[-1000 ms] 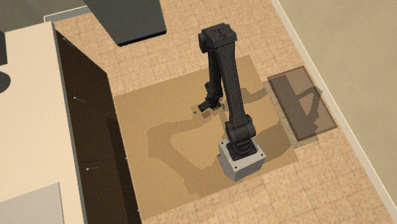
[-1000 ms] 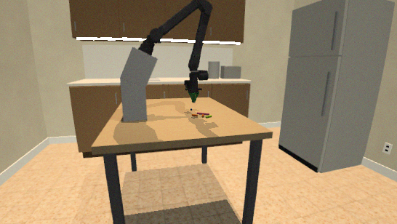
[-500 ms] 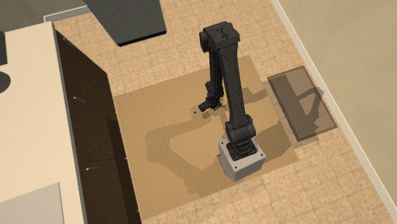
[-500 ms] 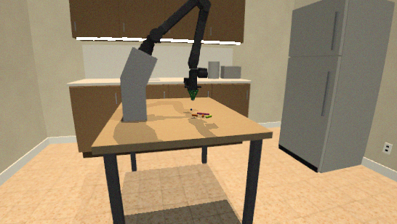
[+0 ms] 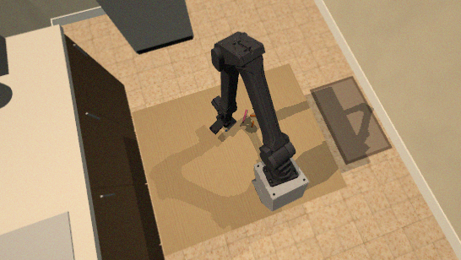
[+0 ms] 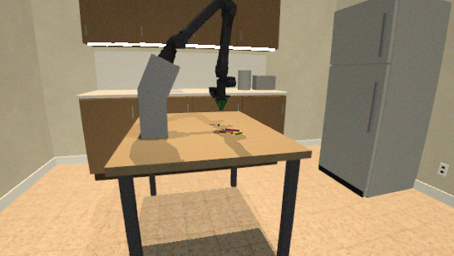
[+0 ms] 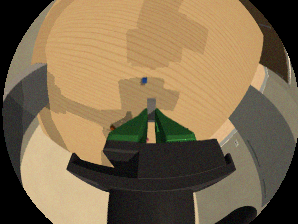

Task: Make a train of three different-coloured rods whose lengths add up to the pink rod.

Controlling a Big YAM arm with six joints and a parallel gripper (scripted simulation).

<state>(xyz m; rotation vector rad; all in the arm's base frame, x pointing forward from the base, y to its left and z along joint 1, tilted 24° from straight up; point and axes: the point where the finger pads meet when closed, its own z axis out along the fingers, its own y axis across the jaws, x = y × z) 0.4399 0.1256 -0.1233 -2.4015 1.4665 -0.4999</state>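
The blue rod lies 20 mm behind my hand, 10 mm to the left of it and 110 mm below it. The rest, counted from my hand: lime rod: 60 mm ahead, 230 mm to the right, 110 mm below; grey rod: right at my hand; pink rod: 40 mm ahead, 140 mm to the right, 110 mm below.
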